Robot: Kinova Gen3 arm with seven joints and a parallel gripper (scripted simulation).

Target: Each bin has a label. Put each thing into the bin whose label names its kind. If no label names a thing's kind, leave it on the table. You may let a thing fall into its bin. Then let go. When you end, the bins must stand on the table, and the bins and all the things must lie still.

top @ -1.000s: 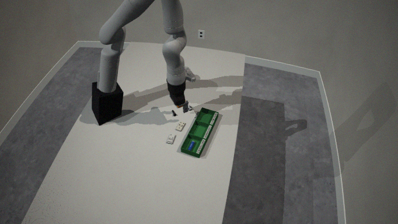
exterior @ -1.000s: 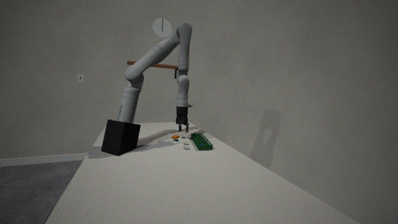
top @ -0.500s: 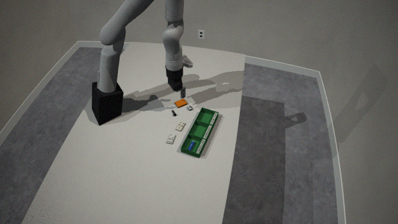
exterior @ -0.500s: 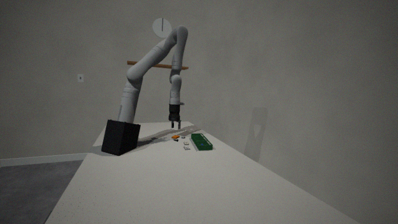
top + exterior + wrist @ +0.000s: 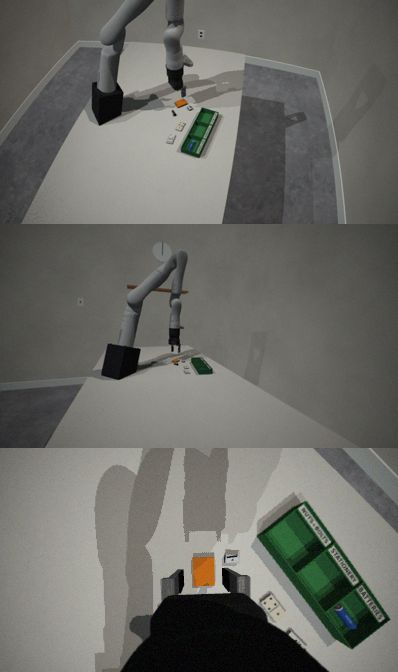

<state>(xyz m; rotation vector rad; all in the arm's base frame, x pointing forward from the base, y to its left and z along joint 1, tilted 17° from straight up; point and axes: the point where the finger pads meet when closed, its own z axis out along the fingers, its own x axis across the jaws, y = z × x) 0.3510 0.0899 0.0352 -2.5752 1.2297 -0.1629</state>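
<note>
My gripper is now 8 cm above the orange flat block. The rest, counted from my hand: black bolt: 2 cm behind, 8 cm to the right, 8 cm below; green three-part bin: 12 cm ahead, 17 cm to the right, 7 cm below; grey piece: 5 cm ahead, 3 cm to the right, 8 cm below.
</note>
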